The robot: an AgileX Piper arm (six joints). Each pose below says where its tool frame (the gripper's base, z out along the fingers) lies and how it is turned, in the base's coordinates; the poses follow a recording.
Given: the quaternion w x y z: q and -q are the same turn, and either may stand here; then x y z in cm.
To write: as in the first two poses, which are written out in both.
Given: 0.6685, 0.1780, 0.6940, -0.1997, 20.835, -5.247, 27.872
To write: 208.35, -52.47, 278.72, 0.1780, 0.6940, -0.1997, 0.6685
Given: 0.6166, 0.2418, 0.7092, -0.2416, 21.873, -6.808, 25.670
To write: 218.73, -68.08, 256.70, 0.2418, 0.7092, -0.2416, 0.6166
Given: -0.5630, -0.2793, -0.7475, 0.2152, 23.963, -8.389, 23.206
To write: 239.63, -83.89, 232.06, 0.2793, 0.7475, -0.2152, 0.5630
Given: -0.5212, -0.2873, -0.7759, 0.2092, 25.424, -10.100, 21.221
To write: 254.24, -101.00, 212.21, 0.2873, 0.7759, -0.2092, 0.5212
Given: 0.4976, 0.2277, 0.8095, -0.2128, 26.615, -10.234, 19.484
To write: 266.15, -102.34, 194.84, 0.2277, 0.8095, -0.2128, 0.4976
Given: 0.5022, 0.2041, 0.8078, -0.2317, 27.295, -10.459, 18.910
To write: 272.95, -104.59, 189.10, 0.2041, 0.8078, -0.2317, 0.5022
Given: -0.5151, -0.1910, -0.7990, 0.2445, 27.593, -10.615, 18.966
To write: 275.93, -106.15, 189.66, 0.1910, 0.7990, -0.2445, 0.5151
